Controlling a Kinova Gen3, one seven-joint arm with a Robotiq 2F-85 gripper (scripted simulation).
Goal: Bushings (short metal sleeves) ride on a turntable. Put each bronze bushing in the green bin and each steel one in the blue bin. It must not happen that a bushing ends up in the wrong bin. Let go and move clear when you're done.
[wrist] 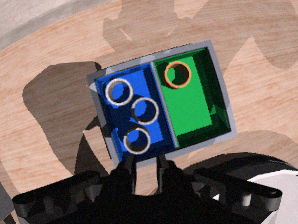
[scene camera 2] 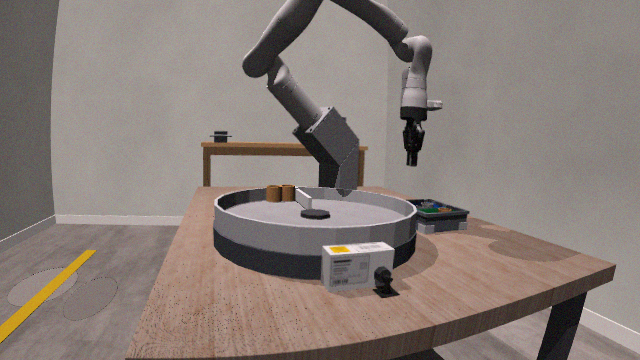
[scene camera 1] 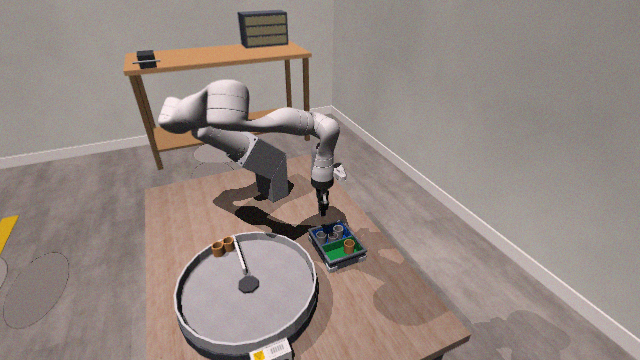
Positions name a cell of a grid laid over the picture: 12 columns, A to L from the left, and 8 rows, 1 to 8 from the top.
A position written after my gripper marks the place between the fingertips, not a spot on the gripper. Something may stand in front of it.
I see my gripper (scene camera 2: H4) and a grey turntable (scene camera 1: E7).
My gripper shows as well in the wrist view (wrist: F6). The grey turntable is seen too in scene camera 2 (scene camera 2: G5).
